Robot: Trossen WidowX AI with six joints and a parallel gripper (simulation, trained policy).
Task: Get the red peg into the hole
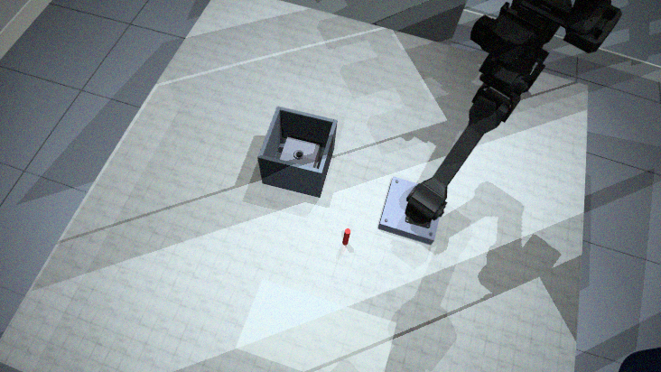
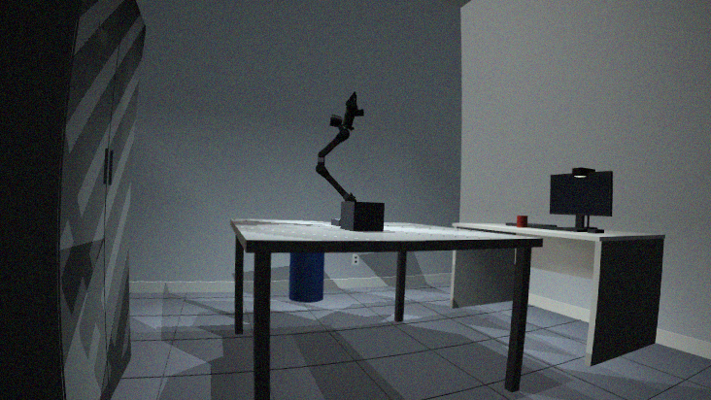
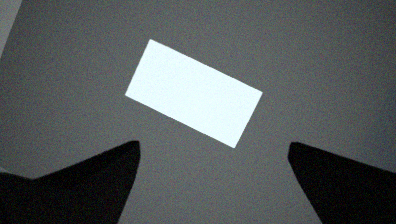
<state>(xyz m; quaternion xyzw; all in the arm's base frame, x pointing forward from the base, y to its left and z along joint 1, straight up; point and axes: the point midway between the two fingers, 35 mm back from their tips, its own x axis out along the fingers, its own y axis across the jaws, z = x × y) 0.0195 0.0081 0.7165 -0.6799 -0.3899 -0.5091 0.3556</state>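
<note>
The red peg lies 140 mm ahead of my gripper tip, 110 mm to the left of it and 750 mm below it. From my gripper tip the other things lie so: light plate (320 mm ahead, 70 mm to the right, 740 mm below).
</note>
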